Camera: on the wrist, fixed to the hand. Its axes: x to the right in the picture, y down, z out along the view.
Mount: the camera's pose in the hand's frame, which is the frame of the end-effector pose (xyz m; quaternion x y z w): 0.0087 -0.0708 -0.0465 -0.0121 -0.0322 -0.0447 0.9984
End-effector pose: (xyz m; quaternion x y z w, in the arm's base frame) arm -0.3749 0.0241 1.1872 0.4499 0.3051 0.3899 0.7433
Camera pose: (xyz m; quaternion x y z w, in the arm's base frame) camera -0.3863 0.0310 1.1031 0.4391 0.2961 0.3453 0.7748
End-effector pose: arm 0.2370 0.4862 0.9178 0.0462 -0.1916 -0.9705 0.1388
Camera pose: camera 0.2175 0.5299 0.8474 0.0218 -0.1820 -0.9790 0.0896
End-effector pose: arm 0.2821 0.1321 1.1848 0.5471 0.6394 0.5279 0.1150
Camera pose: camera 0.2042 0.1247 1.1512 0.5332 0.6527 0.5120 0.1656
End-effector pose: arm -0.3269 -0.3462 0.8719 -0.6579 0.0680 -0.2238 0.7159
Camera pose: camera -0.3537 -0.3946 0.9366 -0.6757 0.0181 -0.2334 0.6990
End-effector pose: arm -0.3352 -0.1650 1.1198 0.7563 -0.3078 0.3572 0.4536
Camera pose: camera -0.2866 -0.0959 1.1094 0.7748 -0.2924 0.3083 0.4681
